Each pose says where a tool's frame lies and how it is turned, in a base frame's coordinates. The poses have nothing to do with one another.
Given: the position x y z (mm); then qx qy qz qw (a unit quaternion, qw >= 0).
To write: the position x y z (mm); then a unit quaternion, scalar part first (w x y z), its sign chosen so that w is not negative. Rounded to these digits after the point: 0 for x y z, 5 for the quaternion.
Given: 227 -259 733 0.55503 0.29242 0.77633 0.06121
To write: 227 -259 733 0.06121 0.55503 0.29242 0.77633
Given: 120 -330 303 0.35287 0.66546 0.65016 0.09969
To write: 120 -330 303 0.09969 0.35287 0.66546 0.65016
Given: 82 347 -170 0.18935 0.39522 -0.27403 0.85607
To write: 82 347 -170 0.85607 0.18935 0.39522 -0.27403
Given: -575 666 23 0.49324 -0.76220 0.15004 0.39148
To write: -575 666 23 0.39148 0.49324 -0.76220 0.15004
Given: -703 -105 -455 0.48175 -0.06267 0.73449 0.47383
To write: -703 -105 -455 0.47383 0.48175 -0.06267 0.73449
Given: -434 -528 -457 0.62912 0.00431 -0.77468 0.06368
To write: -434 -528 -457 0.06368 0.62912 0.00431 -0.77468
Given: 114 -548 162 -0.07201 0.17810 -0.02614 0.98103
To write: 114 -548 162 0.98103 -0.07201 0.17810 -0.02614
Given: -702 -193 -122 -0.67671 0.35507 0.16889 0.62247
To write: -702 -193 -122 0.62247 -0.67671 0.35507 0.16889
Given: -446 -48 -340 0.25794 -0.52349 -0.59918 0.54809
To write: -446 -48 -340 0.54809 0.25794 -0.52349 -0.59918
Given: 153 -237 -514 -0.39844 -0.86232 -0.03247 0.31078
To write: 153 -237 -514 0.31078 -0.39844 -0.86232 -0.03247
